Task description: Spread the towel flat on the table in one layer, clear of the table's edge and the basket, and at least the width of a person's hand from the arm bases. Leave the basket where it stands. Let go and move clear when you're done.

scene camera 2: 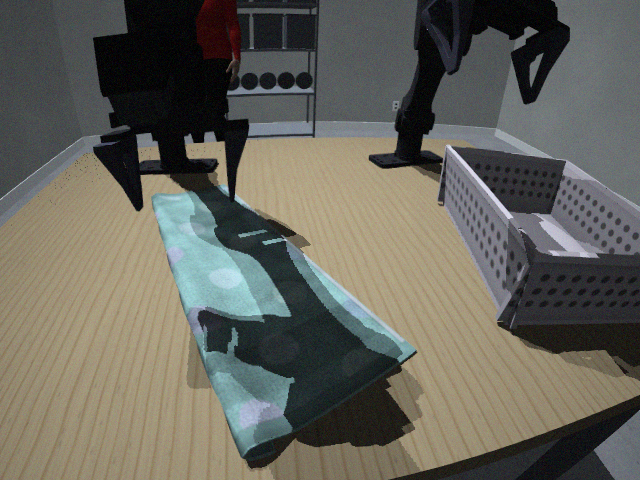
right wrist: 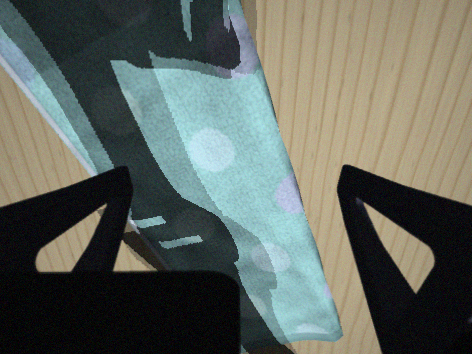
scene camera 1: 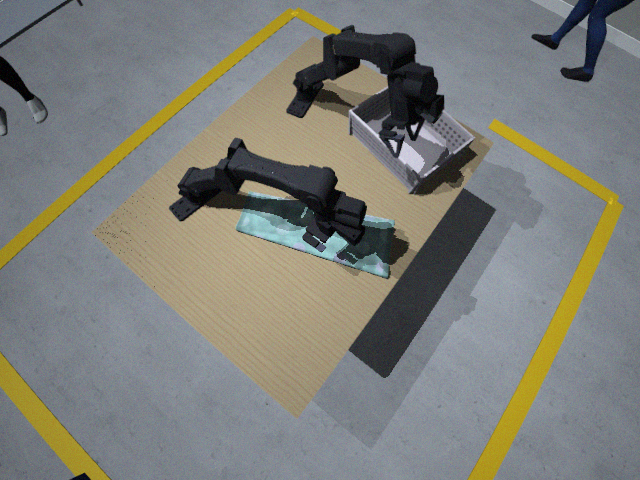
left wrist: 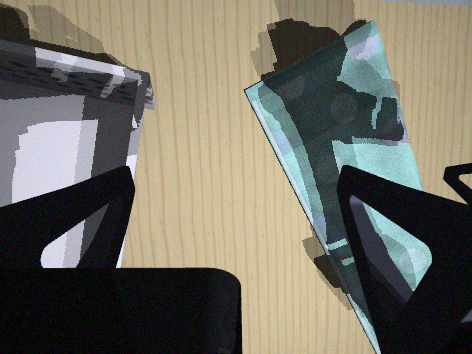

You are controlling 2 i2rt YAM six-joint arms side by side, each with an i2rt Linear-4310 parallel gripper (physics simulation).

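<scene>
The teal towel with pale spots lies folded in a long narrow strip on the table. One short end is near the table's edge; arm shadows cross it. My right gripper is open and empty above the towel, its fingers spread across the strip. My left gripper is open and empty, high over the side of the basket nearest the towel.
The basket stands upright, apart from the towel, at the right in scene camera 2. The right arm base is near the towel's far end. The left arm base stands behind the basket. A person in red is beyond the table.
</scene>
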